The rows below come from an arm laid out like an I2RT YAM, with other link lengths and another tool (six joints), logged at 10 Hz.
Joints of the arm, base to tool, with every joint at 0 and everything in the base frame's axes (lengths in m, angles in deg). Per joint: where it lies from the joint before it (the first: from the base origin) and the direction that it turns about. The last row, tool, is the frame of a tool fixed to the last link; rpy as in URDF.
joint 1: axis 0 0 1 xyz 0 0 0.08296
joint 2: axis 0 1 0 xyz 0.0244 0.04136 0.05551
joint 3: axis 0 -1 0 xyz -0.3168 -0.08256 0
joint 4: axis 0 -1 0 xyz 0.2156 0.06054 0.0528
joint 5: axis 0 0 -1 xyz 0.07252 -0.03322 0.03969
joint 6: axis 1 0 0 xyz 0.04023 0 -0.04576
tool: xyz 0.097 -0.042 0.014 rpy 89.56 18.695 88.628
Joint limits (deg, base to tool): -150..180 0..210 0..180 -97..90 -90..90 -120..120
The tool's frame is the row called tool.
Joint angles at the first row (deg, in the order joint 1, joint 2, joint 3, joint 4, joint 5, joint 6):
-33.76, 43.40, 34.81, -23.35, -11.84, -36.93
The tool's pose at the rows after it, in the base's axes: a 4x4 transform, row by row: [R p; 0 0 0 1], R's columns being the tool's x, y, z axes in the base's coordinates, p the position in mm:
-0.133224, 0.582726, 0.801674, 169.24; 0.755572, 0.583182, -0.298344, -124.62; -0.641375, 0.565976, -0.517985, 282.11; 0, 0, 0, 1
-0.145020, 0.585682, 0.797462, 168.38; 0.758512, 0.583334, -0.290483, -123.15; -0.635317, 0.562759, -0.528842, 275.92; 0, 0, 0, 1
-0.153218, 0.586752, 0.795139, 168.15; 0.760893, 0.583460, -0.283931, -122.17; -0.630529, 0.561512, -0.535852, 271.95; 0, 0, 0, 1
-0.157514, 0.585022, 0.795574, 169.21; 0.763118, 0.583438, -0.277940, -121.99; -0.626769, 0.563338, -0.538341, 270.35; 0, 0, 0, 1
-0.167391, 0.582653, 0.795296, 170.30; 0.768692, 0.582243, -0.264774, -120.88; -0.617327, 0.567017, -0.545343, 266.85; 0, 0, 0, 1
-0.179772, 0.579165, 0.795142, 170.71; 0.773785, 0.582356, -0.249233, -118.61; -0.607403, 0.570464, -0.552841, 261.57; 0, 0, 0, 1
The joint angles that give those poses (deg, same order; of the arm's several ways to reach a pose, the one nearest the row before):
-33.76, 43.40, 33.74, -23.33, -12.12, -37.10
-33.76, 43.27, 32.80, -23.31, -12.36, -37.37
-33.76, 43.26, 32.21, -23.25, -12.60, -37.52
-33.76, 43.55, 31.97, -22.94, -12.91, -37.52
-33.76, 43.88, 31.55, -22.79, -13.54, -37.50
-33.58, 43.92, 30.72, -22.54, -14.15, -37.47

